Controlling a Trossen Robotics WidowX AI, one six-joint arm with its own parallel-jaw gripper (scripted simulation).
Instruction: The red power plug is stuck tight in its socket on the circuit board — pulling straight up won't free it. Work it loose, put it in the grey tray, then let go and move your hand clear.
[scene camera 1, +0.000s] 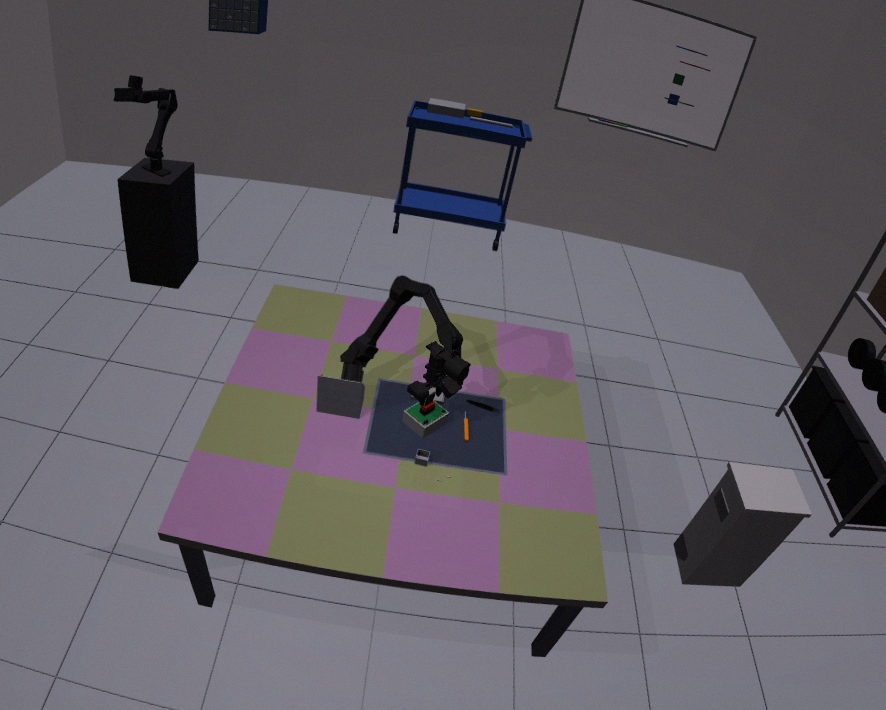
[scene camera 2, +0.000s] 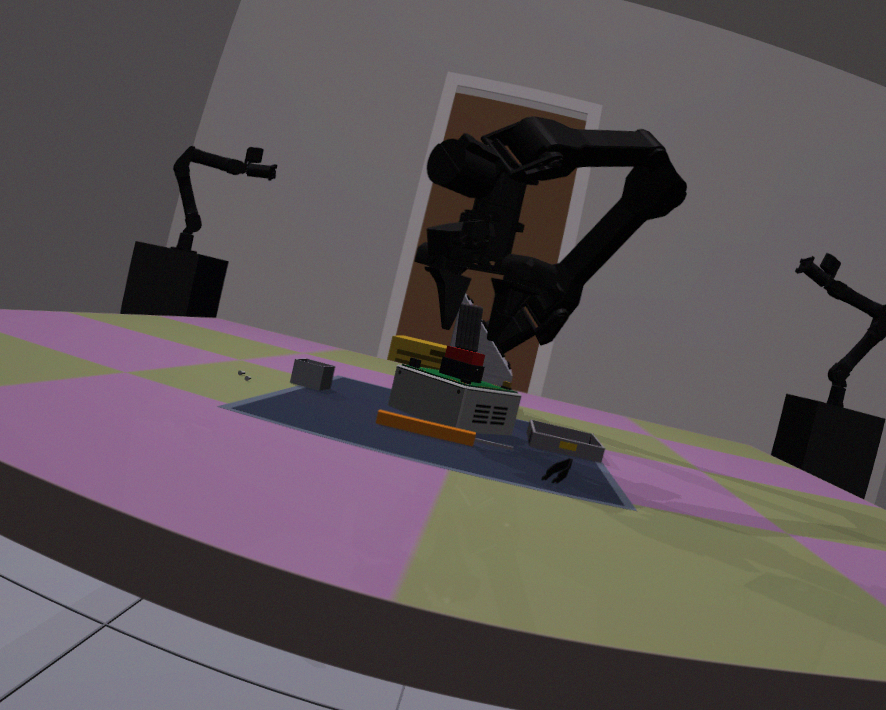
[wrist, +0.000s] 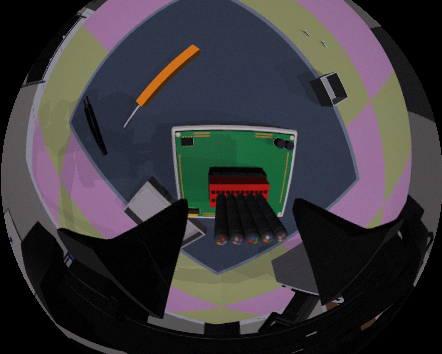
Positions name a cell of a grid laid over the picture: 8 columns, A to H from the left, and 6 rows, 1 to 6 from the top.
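Labels:
My gripper is visible in the wrist view (E4), in scene camera 1 (D4) and in scene camera 2 (E3).

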